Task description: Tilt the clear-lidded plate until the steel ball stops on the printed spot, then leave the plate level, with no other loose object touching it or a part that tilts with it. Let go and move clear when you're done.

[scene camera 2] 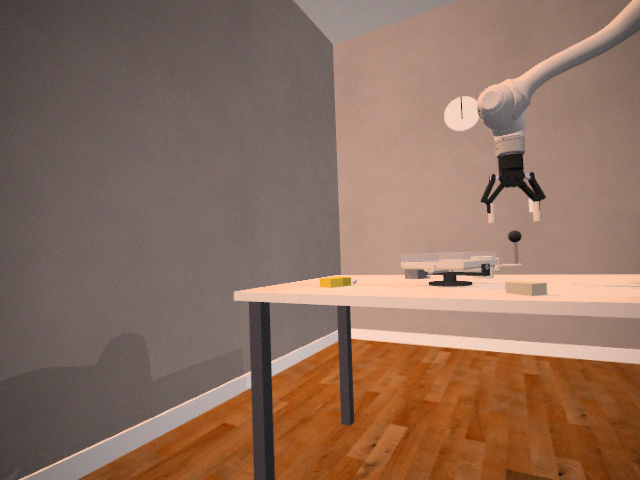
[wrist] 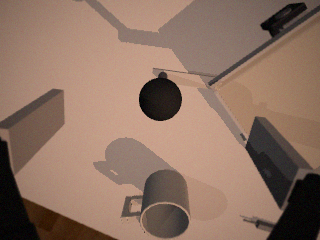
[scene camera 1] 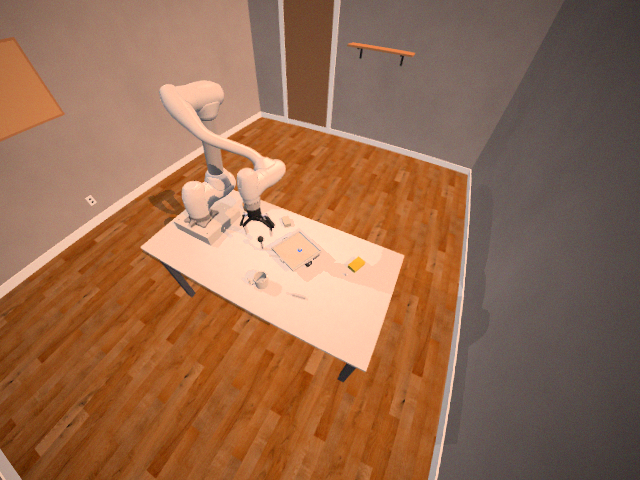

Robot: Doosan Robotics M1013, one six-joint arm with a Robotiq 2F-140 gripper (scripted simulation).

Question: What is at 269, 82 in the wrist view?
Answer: A clear-lidded plate.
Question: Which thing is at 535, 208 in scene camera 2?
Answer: The gripper.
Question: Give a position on a clear-lidded plate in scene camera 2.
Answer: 415, 265
